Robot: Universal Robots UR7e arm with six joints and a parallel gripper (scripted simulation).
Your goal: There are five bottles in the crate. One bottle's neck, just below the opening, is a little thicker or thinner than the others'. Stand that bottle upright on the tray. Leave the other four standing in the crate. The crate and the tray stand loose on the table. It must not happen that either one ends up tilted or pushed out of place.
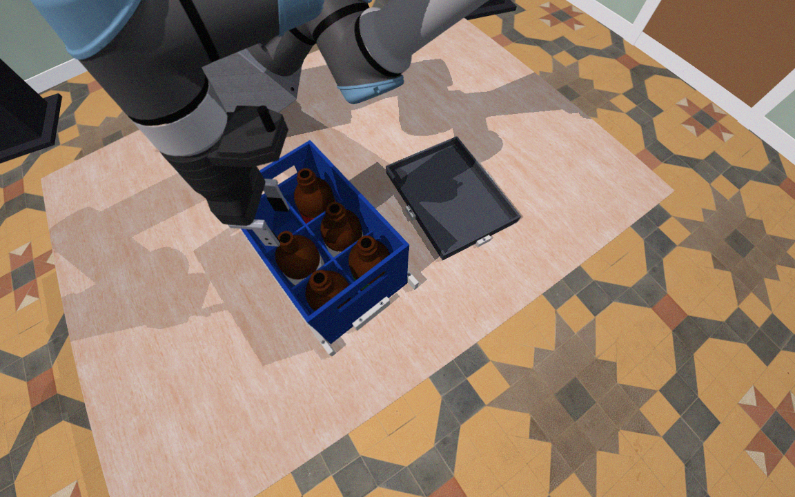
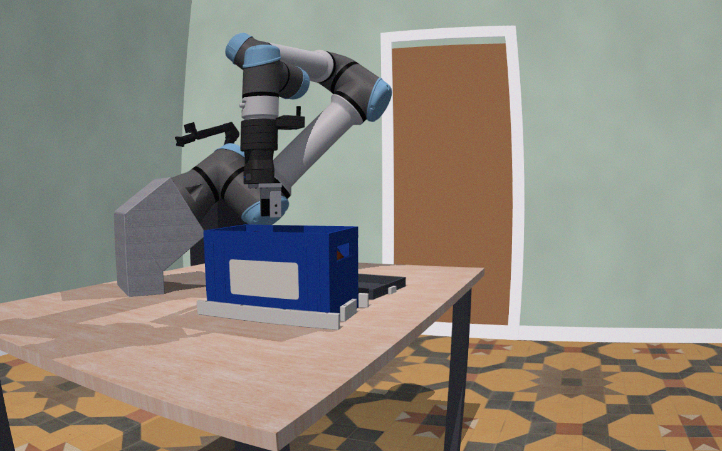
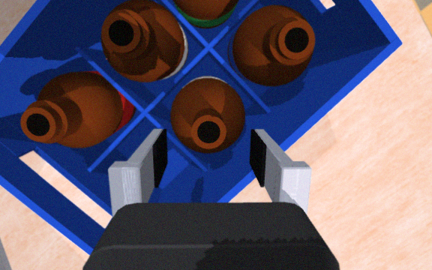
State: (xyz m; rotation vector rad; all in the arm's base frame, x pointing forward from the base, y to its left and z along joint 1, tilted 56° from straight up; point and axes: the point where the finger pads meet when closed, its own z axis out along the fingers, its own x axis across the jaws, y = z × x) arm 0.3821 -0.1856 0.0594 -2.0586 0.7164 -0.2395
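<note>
The blue crate is 1 cm behind my hand, 4 cm to the left of it and 14 cm below it. Round my hand: glass bottle (11 cm behind, 6 cm to the left, 13 cm below); dark tray (7 cm behind, 34 cm to the left, 21 cm below).
</note>
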